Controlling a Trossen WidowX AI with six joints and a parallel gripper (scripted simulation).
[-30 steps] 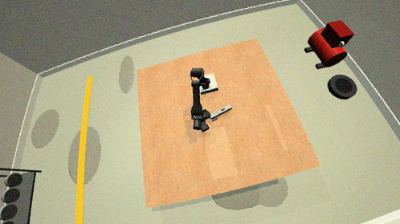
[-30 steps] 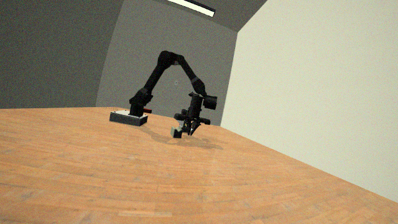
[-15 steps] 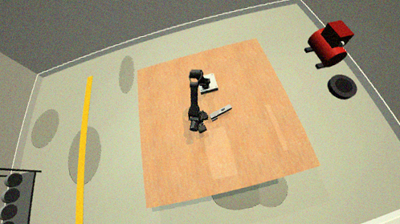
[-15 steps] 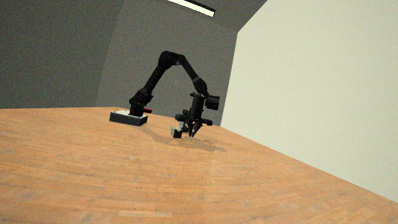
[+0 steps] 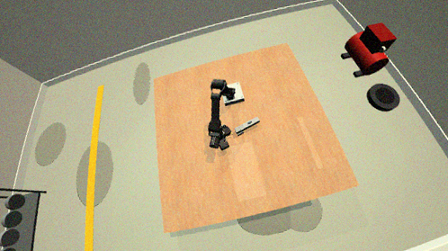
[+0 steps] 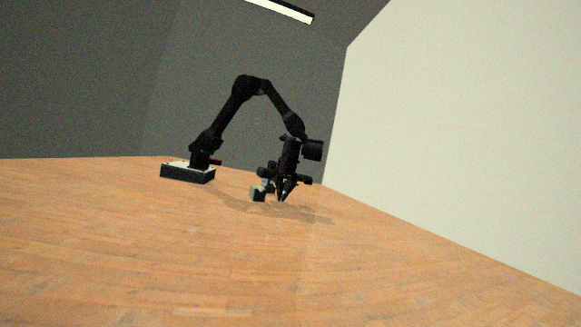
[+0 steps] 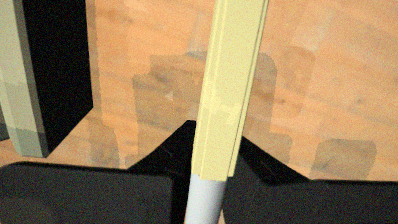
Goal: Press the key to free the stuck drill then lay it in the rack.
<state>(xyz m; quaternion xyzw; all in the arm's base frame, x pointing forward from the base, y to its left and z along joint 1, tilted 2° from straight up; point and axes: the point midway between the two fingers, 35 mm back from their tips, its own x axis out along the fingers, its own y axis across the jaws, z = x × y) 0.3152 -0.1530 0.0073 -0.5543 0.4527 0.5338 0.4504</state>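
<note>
Right now the drill is 40 mm to the left of my gripper tip, 40 mm above it and 10 mm behind it. Also, from my gripper tip: rack: 80 mm behind, 20 mm to the left, 10 mm above; grey housing block: 200 mm to the left, 40 mm behind, 40 mm above.
</note>
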